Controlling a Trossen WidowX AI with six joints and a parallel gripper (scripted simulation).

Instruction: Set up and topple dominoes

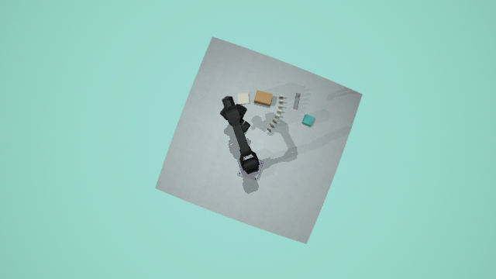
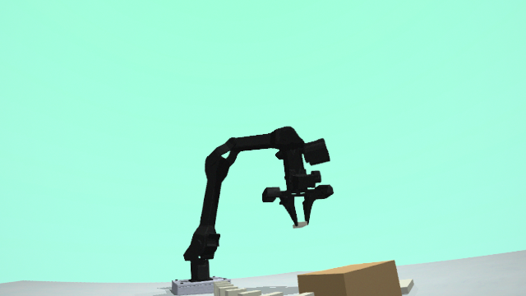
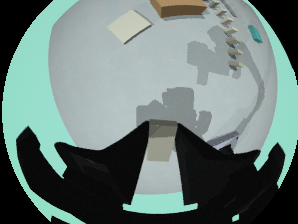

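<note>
Right now my gripper tip is 190 mm short of the flat cream tile, 40 mm to the right of it and 150 mm above it. From my gripper tip the other things lie so: teal cube: 230 mm ahead, 480 mm to the right, 140 mm below; then tan box: 250 mm ahead, 100 mm to the right, 130 mm below; then grey bar: 340 mm ahead, 350 mm to the right, 160 mm below.
</note>
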